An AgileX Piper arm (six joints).
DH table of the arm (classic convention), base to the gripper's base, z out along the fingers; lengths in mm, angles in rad. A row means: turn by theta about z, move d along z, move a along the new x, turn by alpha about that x. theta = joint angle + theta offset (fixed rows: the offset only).
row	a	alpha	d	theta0
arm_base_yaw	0	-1.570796	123	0
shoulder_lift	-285.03	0	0	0.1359
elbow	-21.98	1.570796	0	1.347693
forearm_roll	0	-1.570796	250.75	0
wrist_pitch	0	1.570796	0	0
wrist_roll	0	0	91	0
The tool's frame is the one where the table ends.
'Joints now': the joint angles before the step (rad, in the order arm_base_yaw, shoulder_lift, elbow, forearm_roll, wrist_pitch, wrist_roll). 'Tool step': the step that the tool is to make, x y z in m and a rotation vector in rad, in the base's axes. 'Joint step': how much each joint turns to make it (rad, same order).
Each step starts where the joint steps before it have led.
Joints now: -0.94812 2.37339 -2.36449 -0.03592 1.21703 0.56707
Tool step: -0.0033 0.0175 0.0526 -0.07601 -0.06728 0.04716
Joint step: 0.01036 -0.10391 0.00048 0.02747 0.00161 -0.03757
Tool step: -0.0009 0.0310 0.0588 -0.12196 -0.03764 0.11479
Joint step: 0.03557 -0.12010 -0.00071 0.00848 0.00056 -0.09315
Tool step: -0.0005 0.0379 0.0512 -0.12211 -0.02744 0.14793
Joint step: 0.04728 -0.11080 -0.00074 0.02397 0.00132 -0.12158
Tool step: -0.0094 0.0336 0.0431 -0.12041 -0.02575 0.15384
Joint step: 0.02464 -0.09998 0.00056 0.05570 -0.00032 -0.15223
